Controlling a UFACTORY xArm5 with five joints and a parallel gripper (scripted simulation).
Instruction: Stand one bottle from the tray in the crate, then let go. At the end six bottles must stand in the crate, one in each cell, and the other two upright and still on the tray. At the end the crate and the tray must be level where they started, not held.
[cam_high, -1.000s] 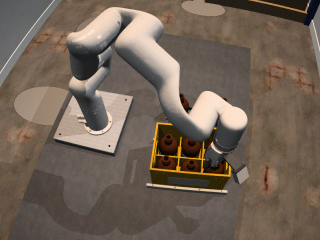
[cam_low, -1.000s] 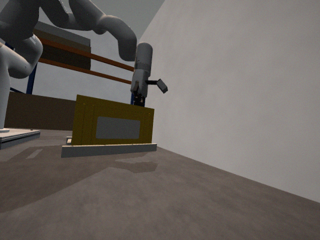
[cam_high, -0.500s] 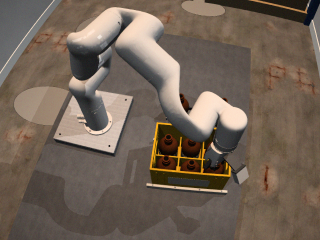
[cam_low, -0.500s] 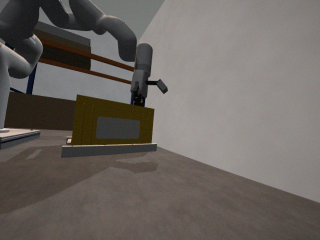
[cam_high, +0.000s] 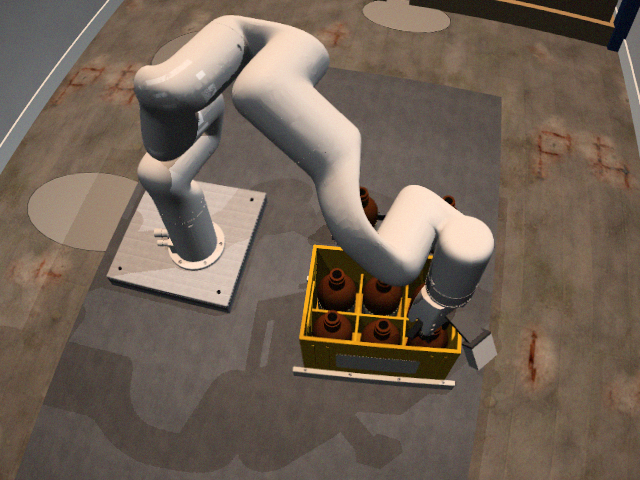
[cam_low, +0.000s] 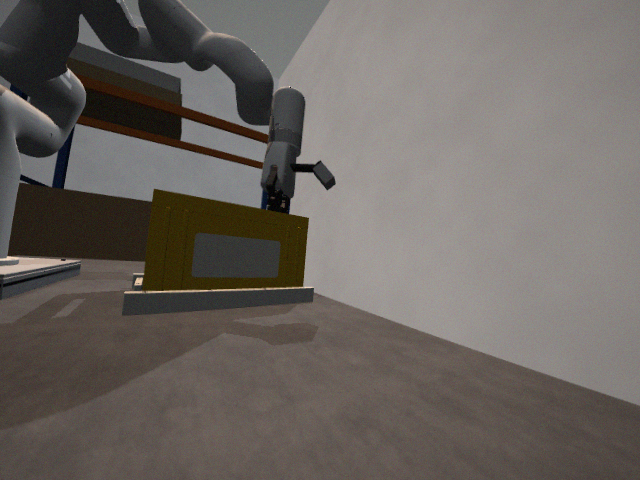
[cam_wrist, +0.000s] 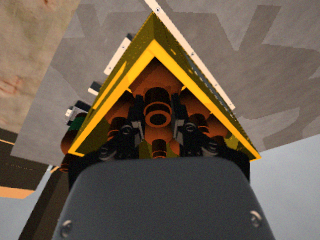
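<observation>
Now: hand 8 cm past the yellow crate, 5 cm to the right of it and 9 cm above it. Round my hand: tray: 4 cm behind, 28 cm to the left, 16 cm below.
</observation>
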